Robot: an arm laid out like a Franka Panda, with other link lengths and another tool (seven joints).
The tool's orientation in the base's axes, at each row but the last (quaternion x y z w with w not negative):
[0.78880 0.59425 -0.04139 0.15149]
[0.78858 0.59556 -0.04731 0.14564]
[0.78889 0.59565 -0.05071 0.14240]
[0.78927 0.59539 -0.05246 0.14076]
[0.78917 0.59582 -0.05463 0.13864]
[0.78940 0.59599 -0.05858 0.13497]
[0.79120 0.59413 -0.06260 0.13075]
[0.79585 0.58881 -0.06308 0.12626]
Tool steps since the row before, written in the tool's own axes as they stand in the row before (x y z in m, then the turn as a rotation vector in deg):
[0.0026 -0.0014 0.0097 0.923 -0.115 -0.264]
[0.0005 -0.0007 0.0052 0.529 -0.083 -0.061]
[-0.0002 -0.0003 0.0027 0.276 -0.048 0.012]
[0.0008 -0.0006 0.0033 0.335 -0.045 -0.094]
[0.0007 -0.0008 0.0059 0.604 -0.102 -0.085]
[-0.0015 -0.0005 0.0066 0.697 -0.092 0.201]
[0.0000 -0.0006 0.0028 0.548 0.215 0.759]
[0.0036 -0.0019 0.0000 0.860 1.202 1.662]
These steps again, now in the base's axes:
[0.0005 0.0000 -0.0101 0.128 0.958 0.003]
[0.0000 -0.0009 -0.0052 0.066 0.528 -0.087]
[-0.0001 -0.0009 -0.0026 0.034 0.264 -0.088]
[-0.0001 0.0000 -0.0034 0.045 0.348 -0.001]
[-0.0001 -0.0008 -0.0059 0.067 0.609 -0.086]
[-0.0005 -0.0031 -0.0060 0.123 0.611 -0.382]
[-0.0004 -0.0006 -0.0028 0.405 0.237 -0.838]
[-0.0007 0.0038 -0.0011 1.483 0.005 -1.658]

